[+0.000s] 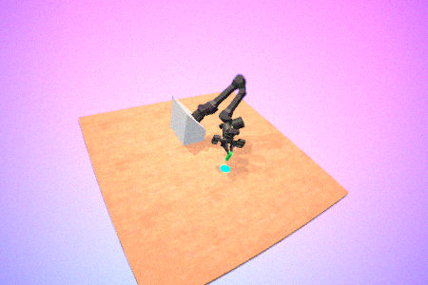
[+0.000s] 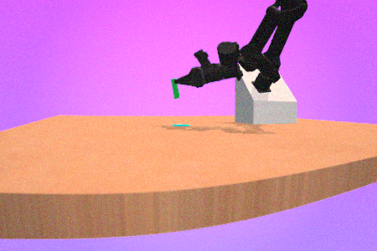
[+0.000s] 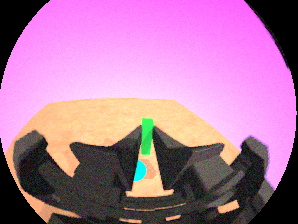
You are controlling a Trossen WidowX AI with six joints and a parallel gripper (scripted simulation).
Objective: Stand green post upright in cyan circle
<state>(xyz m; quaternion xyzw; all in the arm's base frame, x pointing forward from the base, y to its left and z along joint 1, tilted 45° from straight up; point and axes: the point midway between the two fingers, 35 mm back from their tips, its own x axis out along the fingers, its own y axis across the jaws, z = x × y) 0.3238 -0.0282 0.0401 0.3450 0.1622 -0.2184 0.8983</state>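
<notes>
Now: the cyan circle 14 cm below my gripper tip, 2 cm to the left of it and 2 cm behind it. From my gripper tip the other things lie so: green post (2 cm below).
</notes>
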